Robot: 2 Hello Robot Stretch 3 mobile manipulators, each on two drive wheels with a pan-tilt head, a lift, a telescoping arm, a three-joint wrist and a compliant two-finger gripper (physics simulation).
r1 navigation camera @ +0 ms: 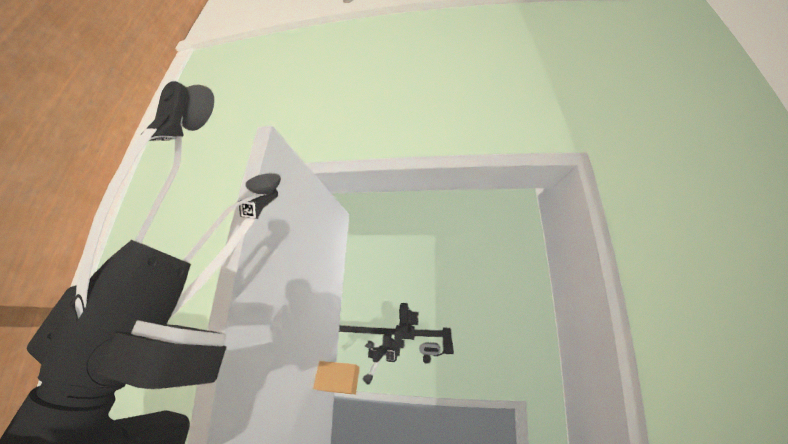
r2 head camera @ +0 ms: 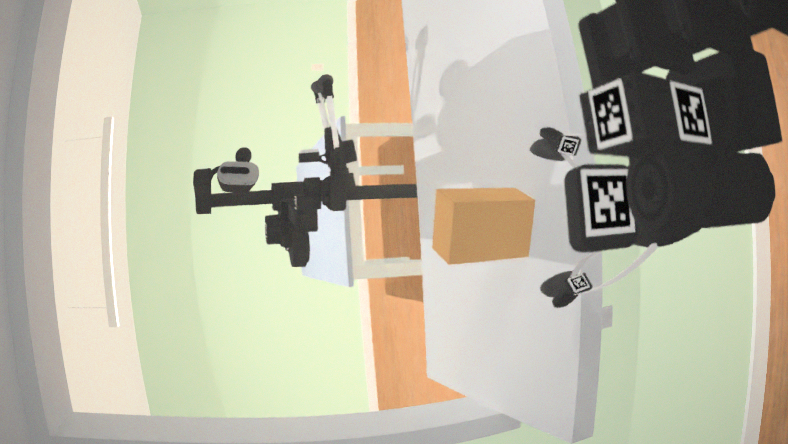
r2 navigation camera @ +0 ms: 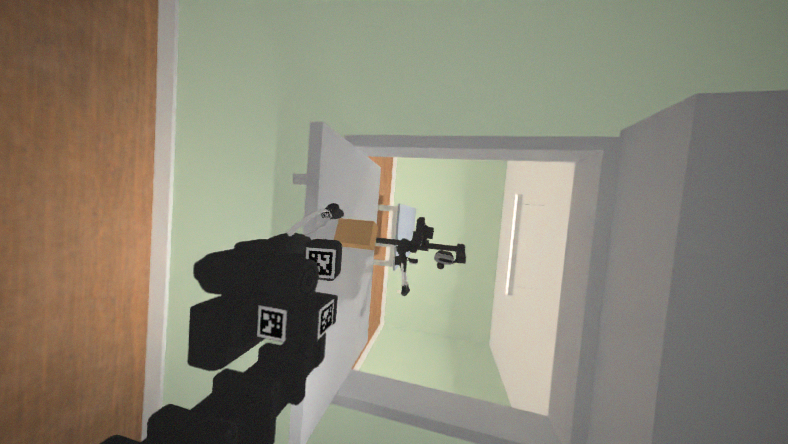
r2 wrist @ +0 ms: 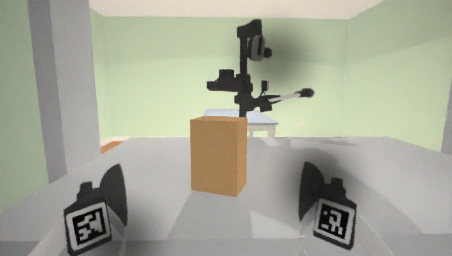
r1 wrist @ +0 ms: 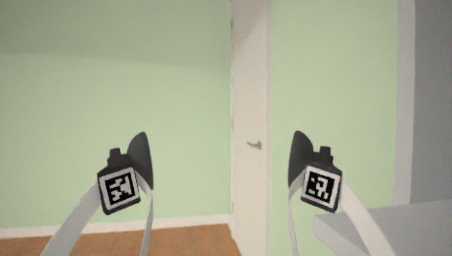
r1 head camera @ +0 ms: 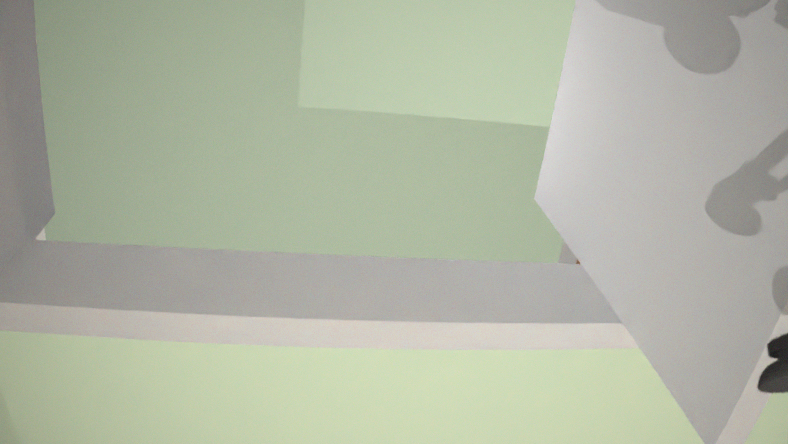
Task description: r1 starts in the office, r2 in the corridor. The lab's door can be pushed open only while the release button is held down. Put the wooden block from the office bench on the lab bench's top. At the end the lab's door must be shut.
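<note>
The wooden block stands upright on the grey shelf in the wall opening. r2's gripper is open on the corridor side, its fingertips wide apart and just short of the block; in the r2 navigation camera one finger is hidden. r1's gripper is open and empty on the office side, to one side of the shelf and away from the block. The lab bench and the release button do not show.
A light blue table stands behind r1. The opening's frame surrounds the shelf. A white door with a handle is beyond r1's fingers. A framed grey panel shows through the opening.
</note>
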